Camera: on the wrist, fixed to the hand. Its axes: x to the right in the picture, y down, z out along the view.
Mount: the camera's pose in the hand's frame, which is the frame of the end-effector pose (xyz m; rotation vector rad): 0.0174 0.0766 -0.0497 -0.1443 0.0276 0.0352
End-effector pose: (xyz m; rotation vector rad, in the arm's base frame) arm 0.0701 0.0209 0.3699 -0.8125 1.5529 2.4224
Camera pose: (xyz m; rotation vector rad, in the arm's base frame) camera 0.0424 -0.0601 0.4061 -0.8536 1.4263 2.5837
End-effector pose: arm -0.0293 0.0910 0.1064 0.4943 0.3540 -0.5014
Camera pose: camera 0.0159 0.1695 0.0854 0.3673 0.4042 -0.4318
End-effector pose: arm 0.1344 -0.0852 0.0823 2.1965 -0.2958 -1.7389
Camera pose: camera 0.1896 -0.1563 0.1055 2.0984 -0.1947 -1.6558
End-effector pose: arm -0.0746 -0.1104 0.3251 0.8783 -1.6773 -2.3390
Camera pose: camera -0.0797 -0.1873 0.3770 0.8430 -1.4795 -2.3779
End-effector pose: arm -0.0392 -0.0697 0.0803 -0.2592 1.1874 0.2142
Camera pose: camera -0.0998 -0.0118 0.0400 -0.3687 1.2062 0.3287
